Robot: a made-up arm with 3 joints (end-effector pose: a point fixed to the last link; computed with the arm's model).
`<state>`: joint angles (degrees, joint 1 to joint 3).
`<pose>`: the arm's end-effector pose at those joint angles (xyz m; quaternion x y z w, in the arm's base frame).
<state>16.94 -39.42 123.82</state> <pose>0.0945 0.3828 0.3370 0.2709 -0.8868 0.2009 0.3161</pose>
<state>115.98 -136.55 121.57</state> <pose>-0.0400 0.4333 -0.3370 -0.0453 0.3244 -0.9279 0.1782</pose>
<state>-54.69 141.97 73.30</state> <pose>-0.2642 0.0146 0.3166 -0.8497 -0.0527 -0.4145 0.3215</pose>
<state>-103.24 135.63 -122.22</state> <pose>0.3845 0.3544 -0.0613 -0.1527 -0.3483 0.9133 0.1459</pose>
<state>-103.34 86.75 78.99</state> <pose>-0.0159 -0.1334 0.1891 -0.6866 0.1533 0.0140 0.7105</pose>
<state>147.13 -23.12 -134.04</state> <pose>-0.0262 0.0957 -0.4434 -0.1272 -0.1117 -0.1548 0.9733</pose>
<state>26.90 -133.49 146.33</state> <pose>-0.4163 0.3969 0.2535 0.7934 -0.3941 0.4633 0.0233</pose>
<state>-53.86 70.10 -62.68</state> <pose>-0.0888 0.5047 0.3132 0.0442 0.6963 -0.5726 0.4305</pose>
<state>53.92 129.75 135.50</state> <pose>-0.4319 -0.0508 -0.0211 0.5915 0.4232 0.6855 0.0349</pose>
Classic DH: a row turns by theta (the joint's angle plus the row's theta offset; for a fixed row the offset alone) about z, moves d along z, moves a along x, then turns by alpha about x. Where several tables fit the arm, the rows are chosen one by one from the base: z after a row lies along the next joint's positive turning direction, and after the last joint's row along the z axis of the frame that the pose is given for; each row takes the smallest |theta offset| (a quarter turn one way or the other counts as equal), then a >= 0, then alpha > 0; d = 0 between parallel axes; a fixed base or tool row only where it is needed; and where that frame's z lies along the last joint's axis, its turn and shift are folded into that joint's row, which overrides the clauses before.
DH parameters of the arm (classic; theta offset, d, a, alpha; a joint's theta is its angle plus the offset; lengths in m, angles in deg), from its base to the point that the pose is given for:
base (fixed): 0 0.07 0 90
joint 1: 0 -0.18 -0.11 90
joint 2: 0 -0.13 0 -90
joint 3: 0 0.02 -0.11 -90
tool (fixed): 0 -0.34 0 0

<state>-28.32 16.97 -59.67</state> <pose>-0.3706 0.2627 0.3302 0.0399 0.6870 -0.1421 0.7115</pose>
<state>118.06 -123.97 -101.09</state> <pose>-0.3059 -0.0680 -0.0010 -0.8318 -0.0693 -0.2958 0.4646</pose>
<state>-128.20 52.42 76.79</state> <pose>-0.0806 -0.0746 0.0562 -0.4312 0.3891 0.0956 0.8084</pose>
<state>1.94 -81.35 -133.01</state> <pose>-0.1312 0.0054 0.5082 -0.6020 0.6903 0.2497 0.3141</pose>
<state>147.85 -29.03 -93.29</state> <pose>0.1935 0.0009 -0.3579 -0.2158 -0.4437 -0.1275 0.8604</pose>
